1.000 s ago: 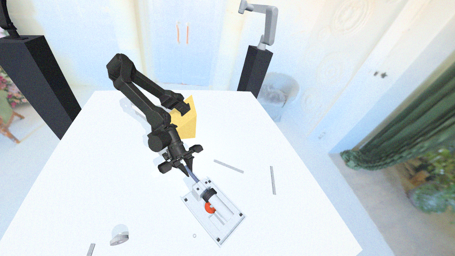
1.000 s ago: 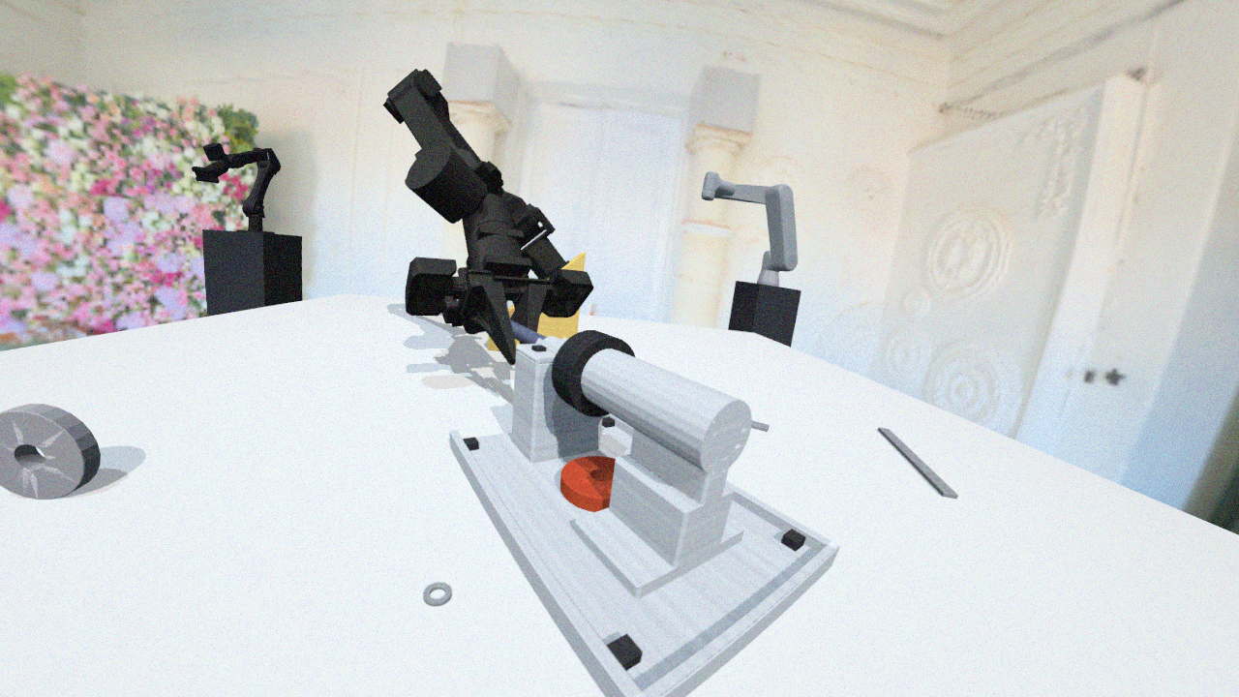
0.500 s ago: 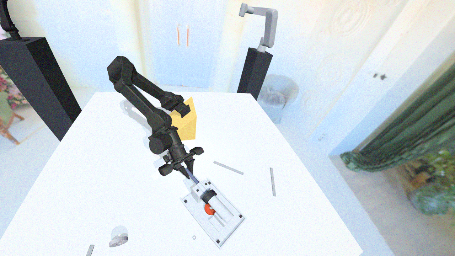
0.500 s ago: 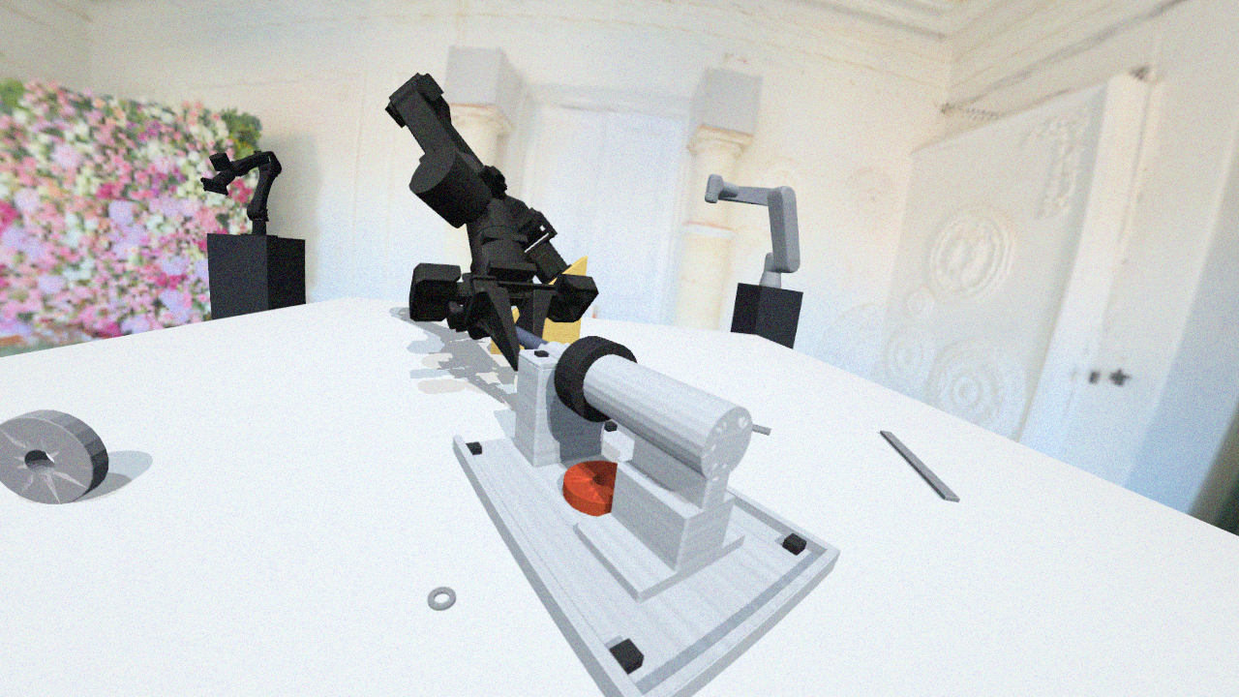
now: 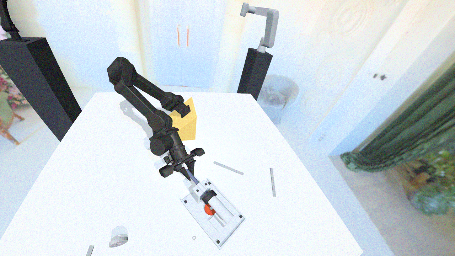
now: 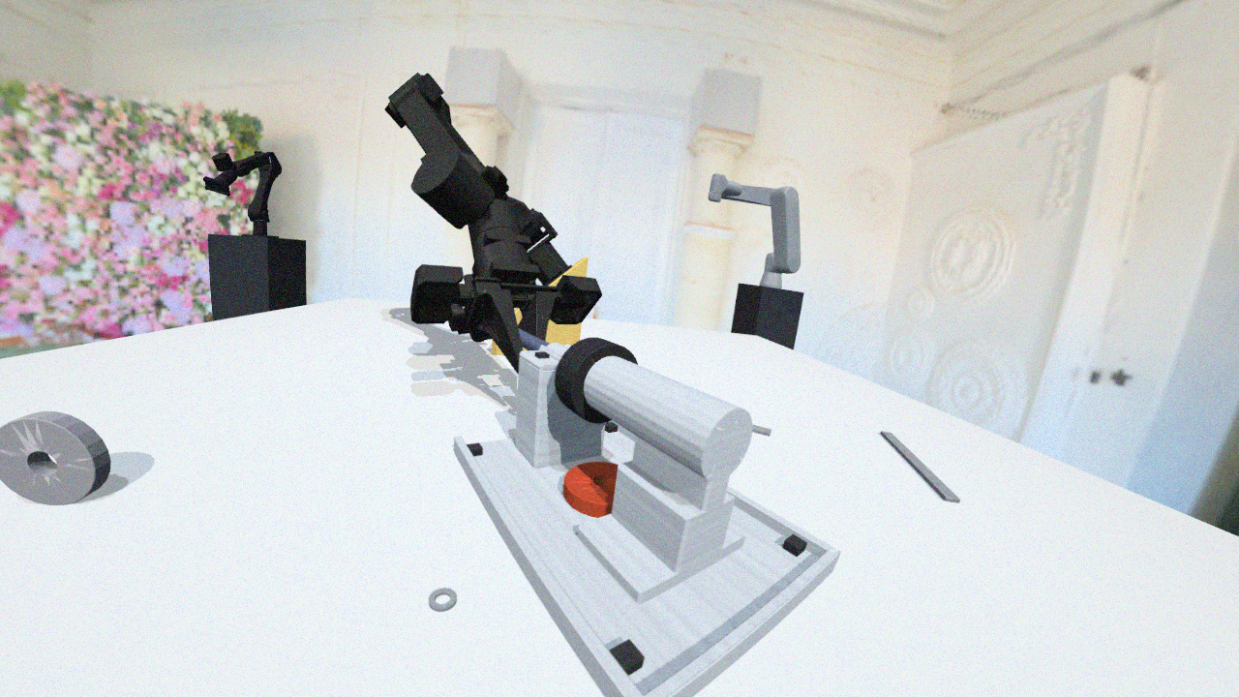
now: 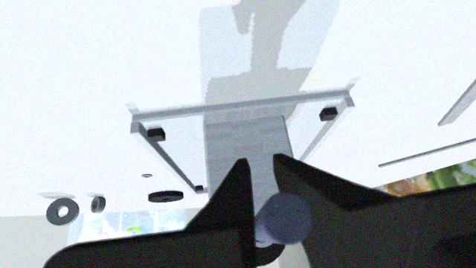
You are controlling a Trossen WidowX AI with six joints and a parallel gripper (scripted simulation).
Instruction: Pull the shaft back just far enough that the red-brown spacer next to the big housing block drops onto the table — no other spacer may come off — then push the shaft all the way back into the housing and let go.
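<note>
Now: gripper tip 5 cm short of the blue-grey shaft, 2 cm to the right of it and 3 cm below it. From my gripper tip the other things lie so: grey disc: 16 cm ahead, 27 cm to the right, 3 cm below; then black spacer: 11 cm ahead, 5 cm to the left, 3 cm above; then red-brown spacer: 12 cm ahead, 5 cm to the left, 4 cm below.
</note>
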